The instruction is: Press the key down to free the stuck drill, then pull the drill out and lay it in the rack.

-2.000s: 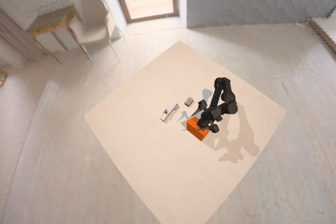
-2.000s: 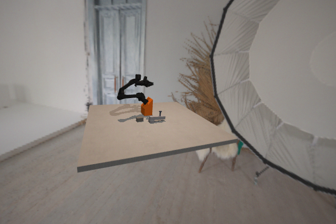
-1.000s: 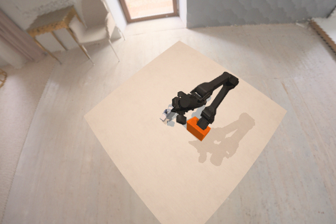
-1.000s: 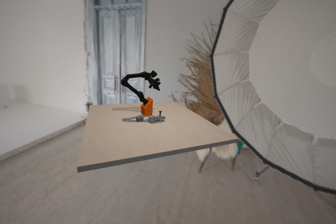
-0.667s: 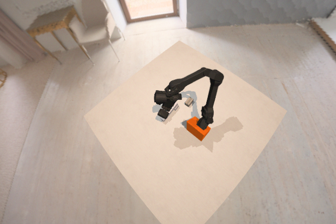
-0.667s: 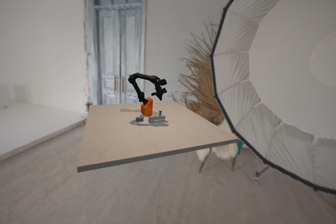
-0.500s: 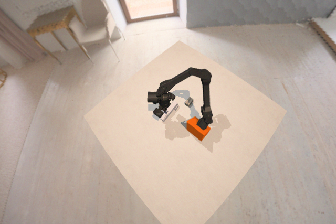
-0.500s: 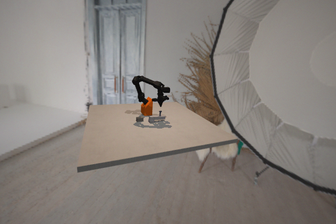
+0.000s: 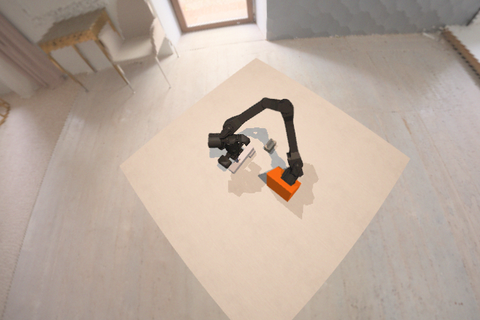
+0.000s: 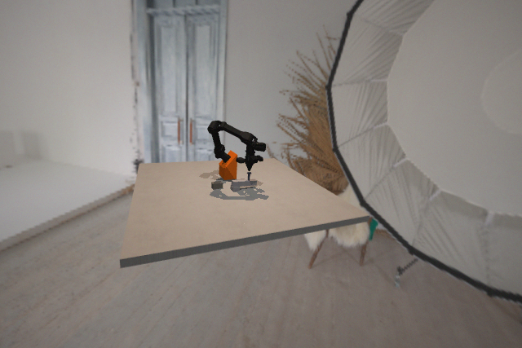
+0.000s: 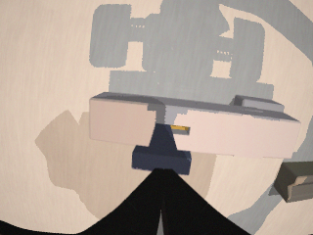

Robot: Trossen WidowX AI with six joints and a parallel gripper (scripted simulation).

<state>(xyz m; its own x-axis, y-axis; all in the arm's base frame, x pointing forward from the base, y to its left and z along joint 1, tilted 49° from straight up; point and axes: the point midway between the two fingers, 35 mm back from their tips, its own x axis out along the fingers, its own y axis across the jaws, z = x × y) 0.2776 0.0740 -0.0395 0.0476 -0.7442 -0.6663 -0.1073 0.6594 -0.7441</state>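
Right now my gripper tip is 4 cm above the key. The rest, counted from my gripper tip: dark boxy part (5 cm behind, 21 cm to the right, 10 cm below); grey holder (1 cm ahead, 4 cm to the right, 9 cm below); drill (1 cm ahead, 6 cm to the right, 8 cm below).
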